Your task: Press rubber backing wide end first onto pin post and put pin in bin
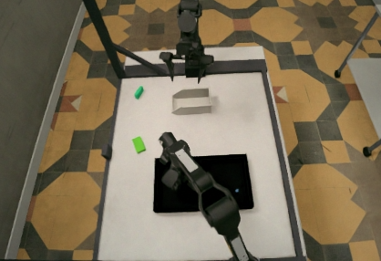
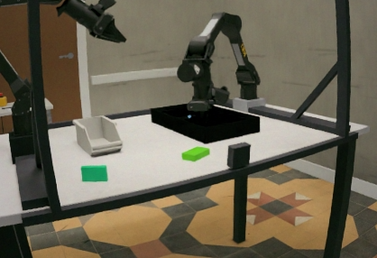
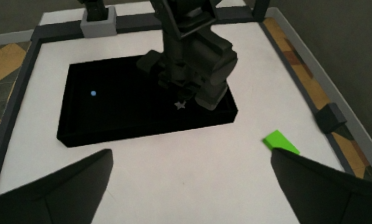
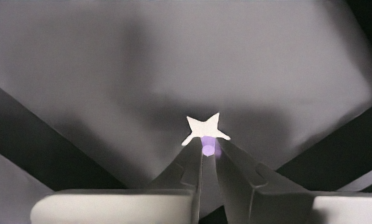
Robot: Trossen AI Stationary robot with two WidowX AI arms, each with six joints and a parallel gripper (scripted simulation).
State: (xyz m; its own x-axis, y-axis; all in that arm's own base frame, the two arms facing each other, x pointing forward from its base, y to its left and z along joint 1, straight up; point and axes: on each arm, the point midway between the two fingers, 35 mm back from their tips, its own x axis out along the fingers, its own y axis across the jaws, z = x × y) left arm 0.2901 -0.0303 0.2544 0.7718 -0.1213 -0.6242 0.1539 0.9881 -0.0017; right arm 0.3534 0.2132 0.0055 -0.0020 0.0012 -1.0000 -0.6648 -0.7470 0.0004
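Now: the white star-shaped pin 40 mm below my right hand. Also, from my right hand: grey bin: 330 mm to the left, 90 mm ahead, 10 mm below; then black tray: 70 mm ahead, 50 mm to the right, 30 mm below.
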